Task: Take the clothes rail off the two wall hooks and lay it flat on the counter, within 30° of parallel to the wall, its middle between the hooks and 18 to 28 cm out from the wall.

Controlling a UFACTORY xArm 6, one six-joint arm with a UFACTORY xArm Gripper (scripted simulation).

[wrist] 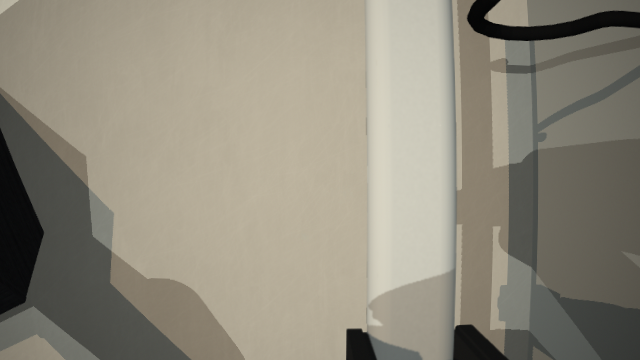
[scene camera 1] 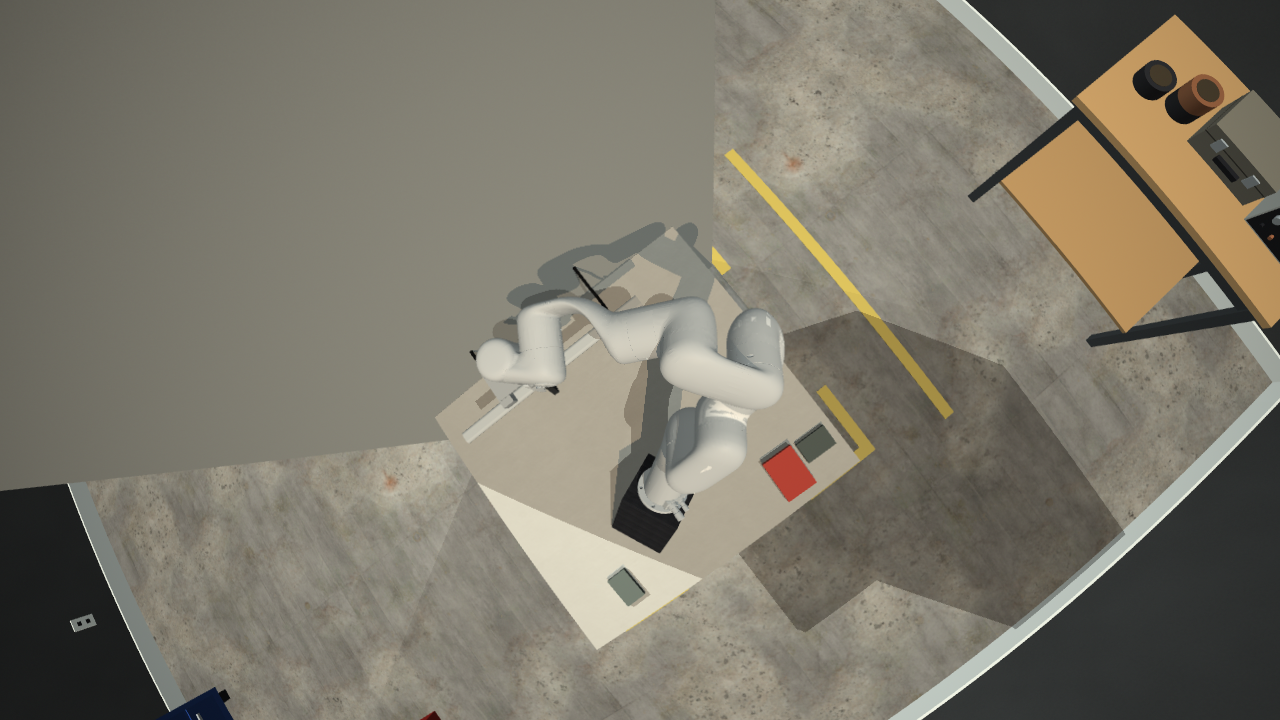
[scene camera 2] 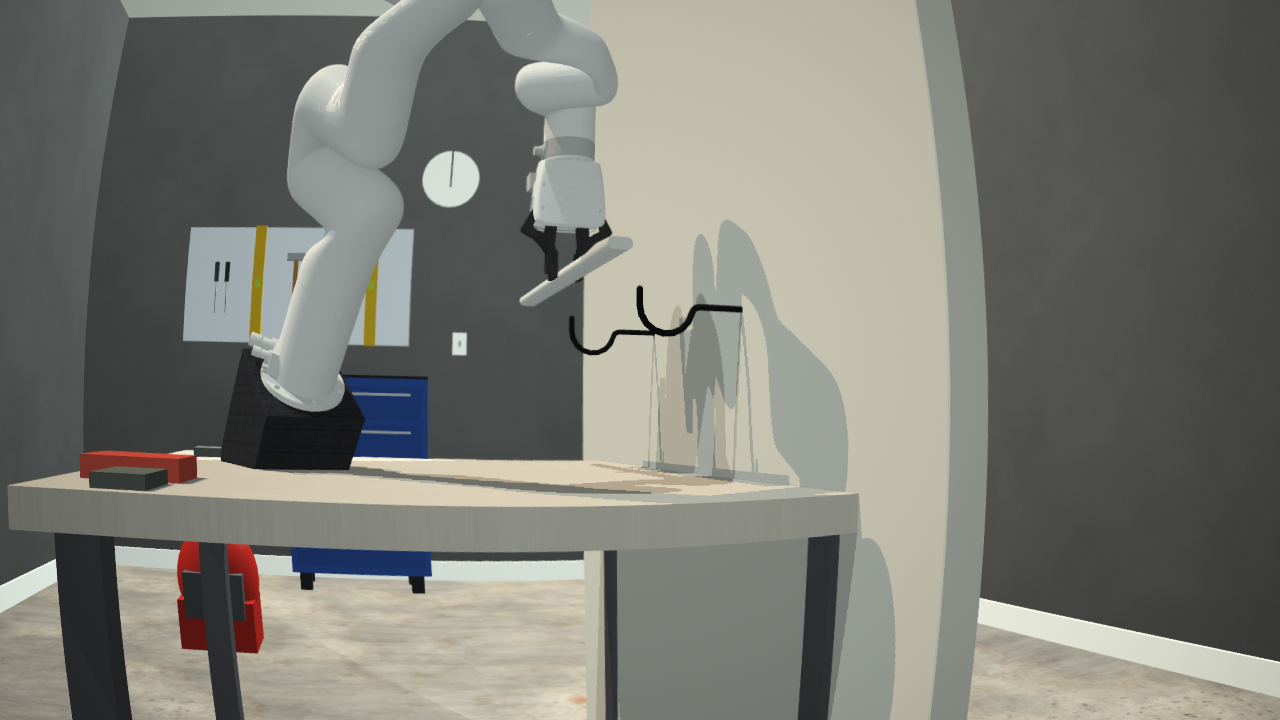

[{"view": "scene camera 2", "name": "clothes rail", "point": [614, 246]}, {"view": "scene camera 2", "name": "grey block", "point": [122, 478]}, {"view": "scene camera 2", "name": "red block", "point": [181, 468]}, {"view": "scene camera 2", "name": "wall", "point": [817, 170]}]
